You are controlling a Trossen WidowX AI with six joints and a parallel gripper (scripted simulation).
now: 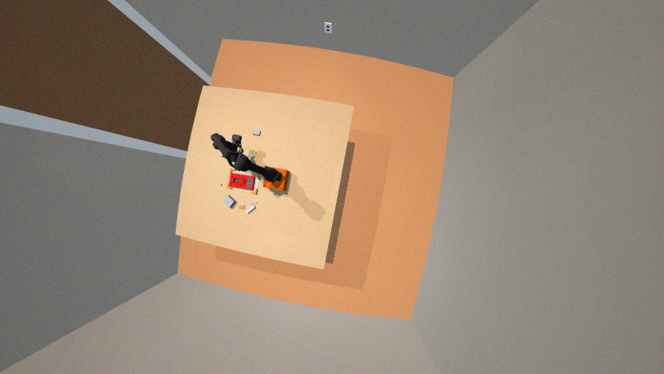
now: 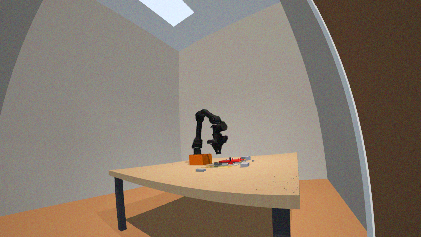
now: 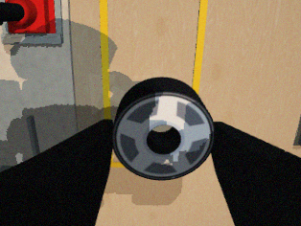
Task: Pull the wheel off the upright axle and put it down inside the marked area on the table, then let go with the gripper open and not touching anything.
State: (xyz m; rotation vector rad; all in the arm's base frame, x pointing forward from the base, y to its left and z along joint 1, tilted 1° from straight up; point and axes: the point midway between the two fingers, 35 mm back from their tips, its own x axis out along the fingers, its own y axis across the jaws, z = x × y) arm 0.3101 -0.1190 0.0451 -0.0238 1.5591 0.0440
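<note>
The dark axle is 4 cm ahead of my gripper tip, 10 cm to the left of it and 7 cm below it. The rest, counted from my gripper tip: wheel: right at my gripper tip.
</note>
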